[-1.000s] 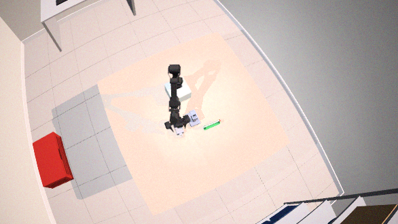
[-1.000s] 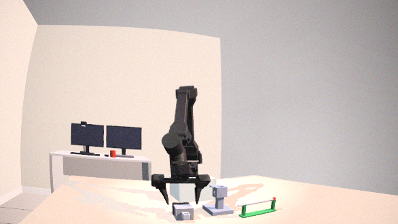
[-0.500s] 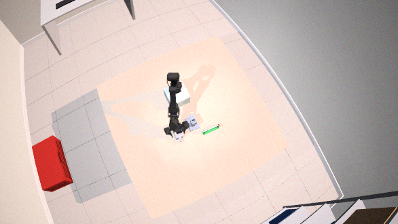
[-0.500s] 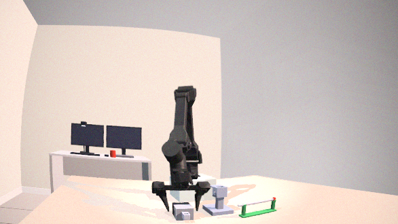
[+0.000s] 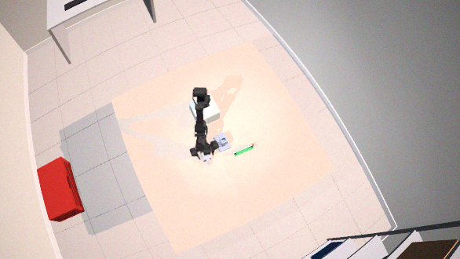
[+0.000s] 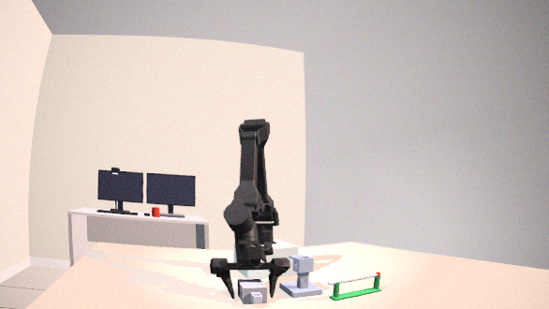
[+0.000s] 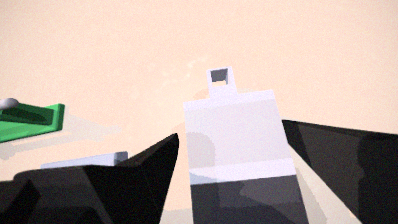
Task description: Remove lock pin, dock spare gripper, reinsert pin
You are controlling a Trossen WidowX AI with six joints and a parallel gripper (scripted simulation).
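My gripper tip is now 60 mm past the socket, 140 mm to the right of it and 40 mm below it. Round my gripper tip: spare gripper: 10 mm behind, 10 mm above; green rack: 40 mm ahead, 250 mm to the left, 20 mm above.
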